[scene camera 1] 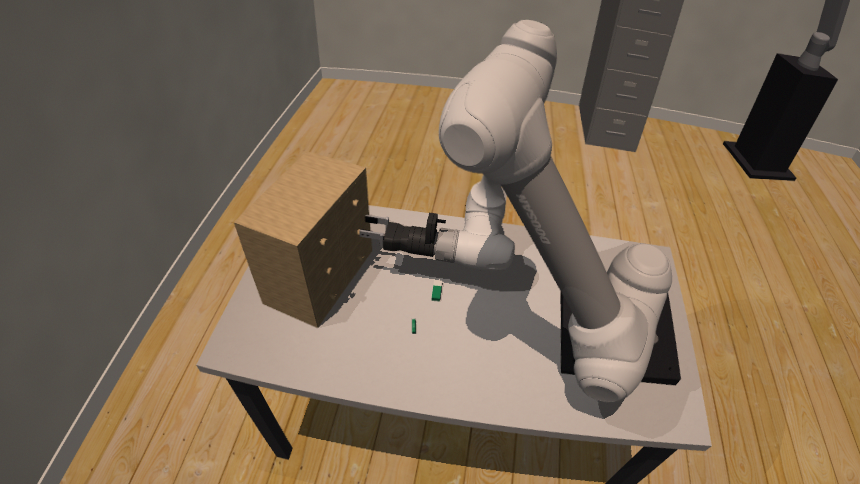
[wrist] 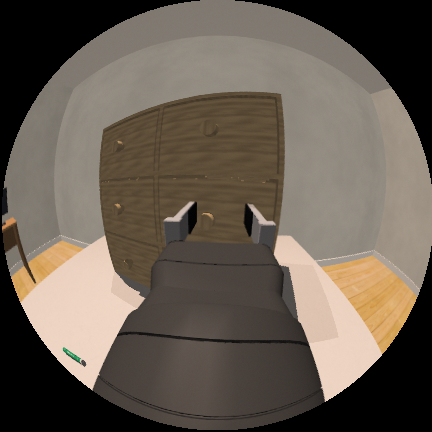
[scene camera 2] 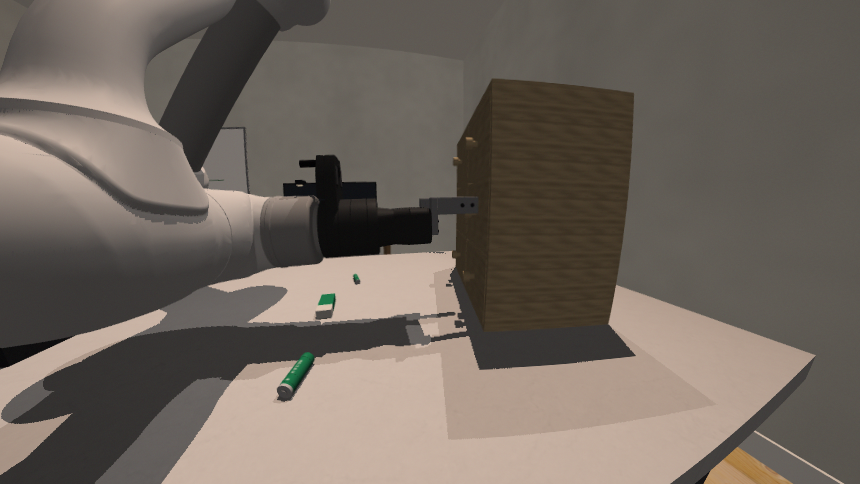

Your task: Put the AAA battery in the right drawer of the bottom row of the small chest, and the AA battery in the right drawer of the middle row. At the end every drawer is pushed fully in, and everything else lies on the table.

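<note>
The small wooden chest stands on the table, and its drawers look shut. My gripper is open and level at the middle row's right drawer. In the wrist view that drawer's knob shows between the spread fingers, ungripped. One green battery lies on the left of the table as the wrist camera looks. Another green battery lies on the opposite side, hidden in scene camera 1. I cannot tell which is AA or AAA. The bottom right drawer is mostly hidden by the gripper.
A green and white block like an eraser lies on the table between the batteries. The arm reaches over the table from its black base plate. Walls stand behind the chest.
</note>
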